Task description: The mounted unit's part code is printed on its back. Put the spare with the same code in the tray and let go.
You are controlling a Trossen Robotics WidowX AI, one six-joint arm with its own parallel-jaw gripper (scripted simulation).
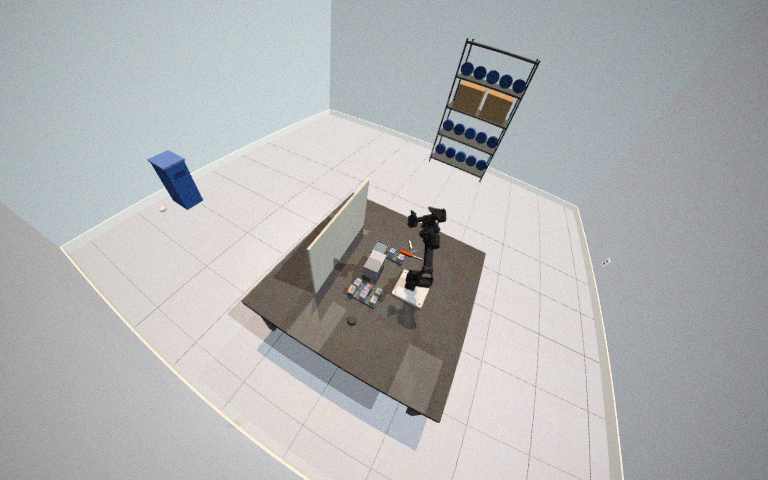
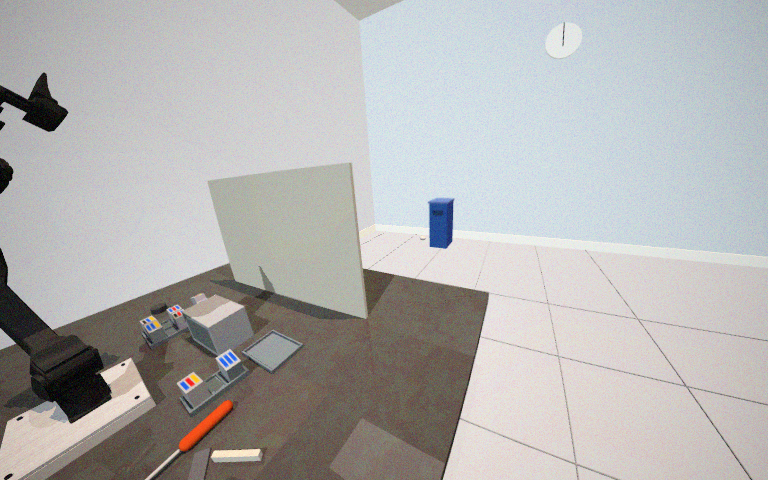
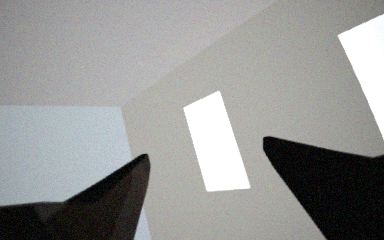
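On an upright panel, [image 2: 294, 232] and [image 1: 351, 220] are the same spot.
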